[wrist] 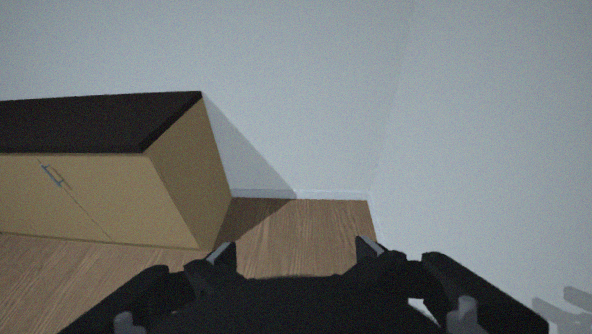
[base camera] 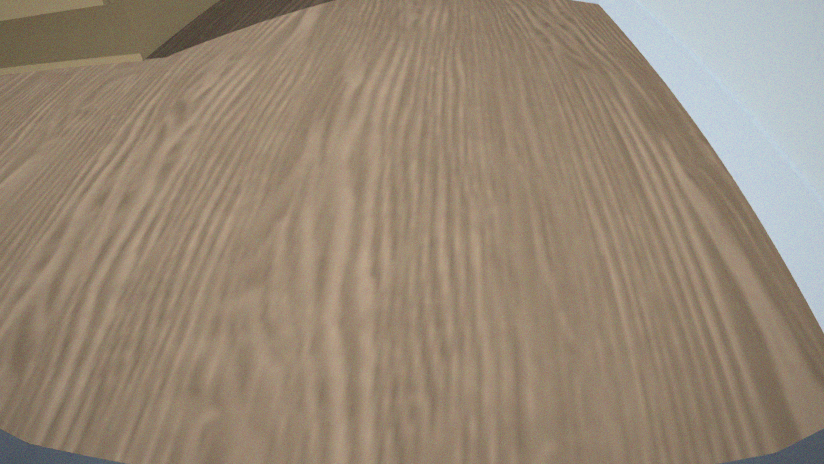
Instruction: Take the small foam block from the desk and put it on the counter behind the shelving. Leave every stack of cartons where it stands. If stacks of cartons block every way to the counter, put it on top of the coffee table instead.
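Frame: origin at the arm's base, x right, y down, z ahead, level; metres.
Where they show: gripper, fingertip midpoint: (wrist: 296,253).
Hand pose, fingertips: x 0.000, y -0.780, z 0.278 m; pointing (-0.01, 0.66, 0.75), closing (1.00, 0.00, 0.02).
After its pixels a point has its place.
The counter (wrist: 75,125) @(x -1.056, y -0.514, z 1.089 m) (base camera: 69,37) @(x -0.788, y 0.321, z 0.974 m) has a dark top and light wood-coloured cabinet doors. In the wrist view it stands at the left against the back wall, and in the base camera view a low part of it shows at the top left. My gripper (wrist: 296,253) @(x 0.000, y -0.780, z 0.278 m) is open, with nothing between its fingertips. In the wrist view it shows at the bottom, nearer than the counter and to the right of its end. The foam block, the desk, the shelving, the coffee table and any carton stacks do not show in either view.
A pale wall (base camera: 749,86) @(x 0.521, y 0.278, z 0.644 m) (wrist: 480,125) @(x 0.526, y -0.638, z 0.719 m) runs along the right side and meets the back wall (wrist: 300,100) @(x 0.033, y -0.438, z 1.448 m) in a corner. Wooden floor (base camera: 403,230) @(x -0.003, y 0.396, z 0.442 m) (wrist: 310,235) @(x 0.078, y 0.396, z 1.081 m) lies ahead, between the counter's end and the right wall. The counter casts a shadow there.
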